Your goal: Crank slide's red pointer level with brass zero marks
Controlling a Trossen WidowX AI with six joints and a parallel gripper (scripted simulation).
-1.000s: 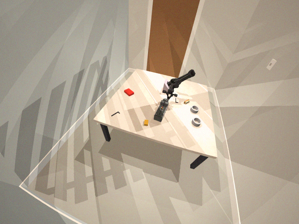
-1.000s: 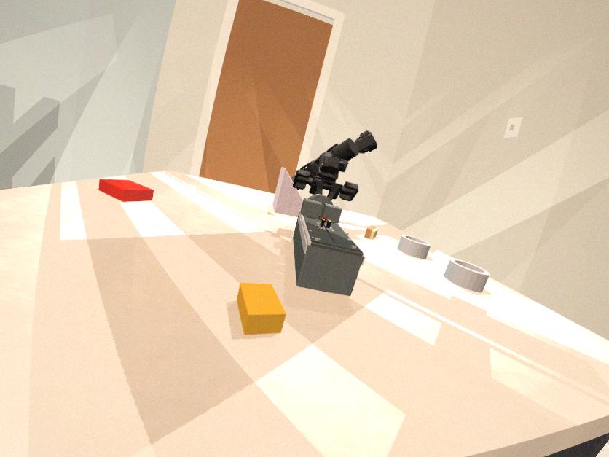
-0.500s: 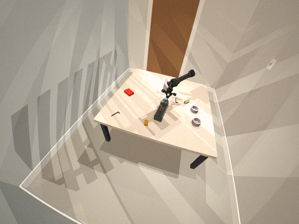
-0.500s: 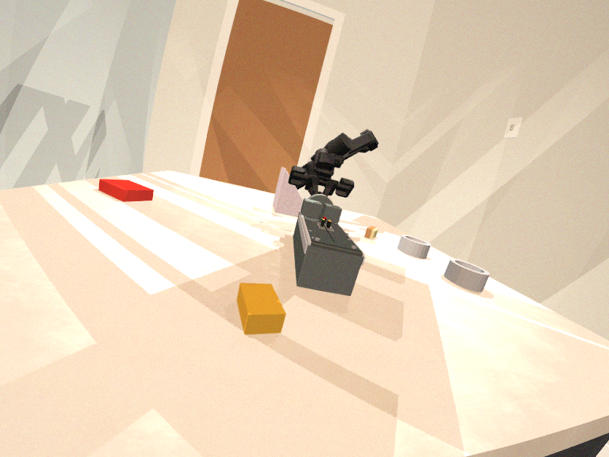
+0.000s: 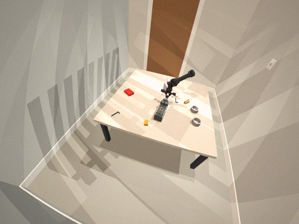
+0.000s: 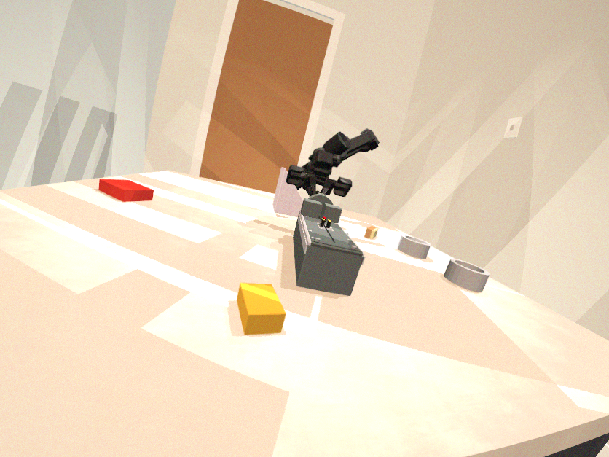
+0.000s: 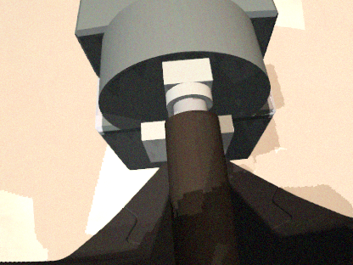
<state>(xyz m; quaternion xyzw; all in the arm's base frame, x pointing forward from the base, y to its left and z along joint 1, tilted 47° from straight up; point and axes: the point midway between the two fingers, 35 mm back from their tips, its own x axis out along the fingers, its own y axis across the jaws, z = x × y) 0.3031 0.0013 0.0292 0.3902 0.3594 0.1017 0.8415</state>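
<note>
My gripper tip is now 140 mm short of the red pointer, 20 mm to the left of it and 10 mm above it. The rest, counted from my gripper tip: dark brown crank handle 20 mm behind, 20 mm above; yellow block 360 mm ahead, 150 mm to the right, 80 mm below; tan block 280 mm to the left, 150 mm behind, 80 mm below.
</note>
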